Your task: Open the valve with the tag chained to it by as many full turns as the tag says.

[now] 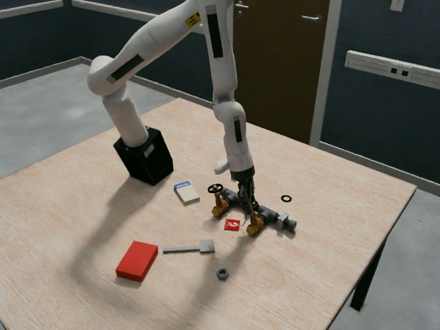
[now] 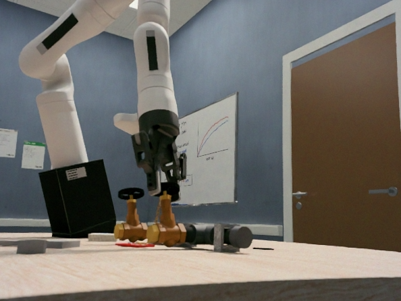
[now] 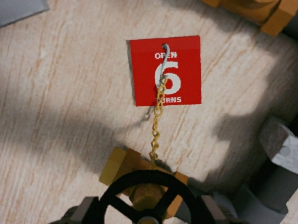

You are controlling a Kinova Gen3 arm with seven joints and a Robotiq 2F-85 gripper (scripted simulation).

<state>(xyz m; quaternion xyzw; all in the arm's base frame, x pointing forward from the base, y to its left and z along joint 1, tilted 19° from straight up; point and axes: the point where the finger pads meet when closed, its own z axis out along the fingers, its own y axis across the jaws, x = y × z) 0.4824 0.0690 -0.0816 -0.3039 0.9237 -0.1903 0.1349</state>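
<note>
The red tag lies 60 mm behind my hand, 30 mm to the right of it and 100 mm below it. The rest, counted from my hand: red block: 130 mm behind, 350 mm to the right, 80 mm below; white card box: 290 mm behind, 30 mm to the right, 90 mm below; grey t-shaped tool: 60 mm behind, 190 mm to the right, 90 mm below.
</note>
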